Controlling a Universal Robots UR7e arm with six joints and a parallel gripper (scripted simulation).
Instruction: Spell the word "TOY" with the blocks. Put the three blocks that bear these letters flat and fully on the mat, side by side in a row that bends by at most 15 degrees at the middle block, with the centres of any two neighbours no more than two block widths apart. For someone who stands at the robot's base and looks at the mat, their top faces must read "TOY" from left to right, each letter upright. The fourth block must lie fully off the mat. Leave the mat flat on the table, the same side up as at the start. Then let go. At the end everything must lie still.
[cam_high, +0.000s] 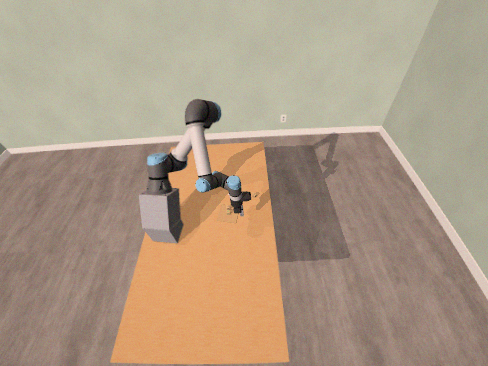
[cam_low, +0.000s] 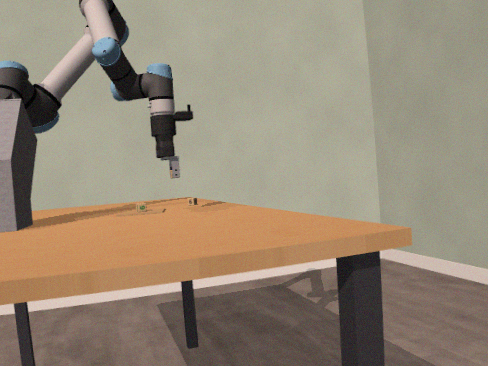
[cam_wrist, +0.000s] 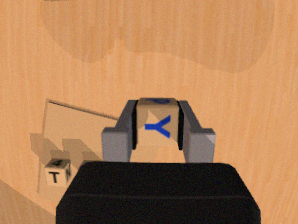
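Now: hand 11 cm past the O block, 10 cm above it and 6 cm to the right of it. From my hand the other things lie so: Y block: 1 cm below; T block: 12 cm behind, 10 cm to the left, 10 cm below; tan mat: 12 cm below, 11 cm behind, 6 cm to the left.
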